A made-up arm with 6 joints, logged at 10 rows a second.
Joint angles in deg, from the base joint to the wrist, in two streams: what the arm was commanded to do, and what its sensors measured. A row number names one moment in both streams.
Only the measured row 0 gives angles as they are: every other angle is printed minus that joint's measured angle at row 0.
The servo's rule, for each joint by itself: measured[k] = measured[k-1] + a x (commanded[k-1-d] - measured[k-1]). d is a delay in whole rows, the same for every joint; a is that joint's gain. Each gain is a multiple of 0.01, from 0.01 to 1. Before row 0 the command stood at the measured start. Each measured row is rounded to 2 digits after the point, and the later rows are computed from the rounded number. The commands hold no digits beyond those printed.
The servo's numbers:
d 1
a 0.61 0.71 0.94 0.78 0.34 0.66
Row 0, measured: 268.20, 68.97, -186.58, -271.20, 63.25, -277.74
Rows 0 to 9, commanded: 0.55, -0.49, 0.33, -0.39, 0.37, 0.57; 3.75, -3.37, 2.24, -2.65, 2.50, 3.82; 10.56, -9.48, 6.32, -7.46, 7.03, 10.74; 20.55, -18.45, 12.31, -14.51, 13.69, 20.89; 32.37, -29.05, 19.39, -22.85, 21.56, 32.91; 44.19, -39.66, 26.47, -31.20, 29.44, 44.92; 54.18, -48.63, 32.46, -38.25, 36.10, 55.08; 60.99, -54.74, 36.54, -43.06, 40.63, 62.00; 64.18, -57.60, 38.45, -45.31, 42.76, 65.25; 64.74, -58.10, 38.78, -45.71, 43.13, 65.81
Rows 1 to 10, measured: 0.00, 0.00, 0.00, 0.00, 0.00, 0.00; 0.34, -0.35, 0.31, -0.30, 0.13, 0.38; 2.42, -2.49, 2.12, -2.13, 0.94, 2.65; 7.39, -7.45, 6.07, -6.29, 3.01, 7.99; 15.42, -15.26, 11.94, -12.70, 6.64, 16.50; 25.76, -25.05, 18.94, -20.62, 11.71, 27.33; 37.00, -35.42, 26.02, -28.87, 17.74, 38.94; 47.48, -44.80, 32.07, -36.19, 23.98, 49.59; 55.72, -51.86, 36.27, -41.55, 29.64, 57.78; 60.88, -55.94, 38.32, -44.48, 34.10, 62.71
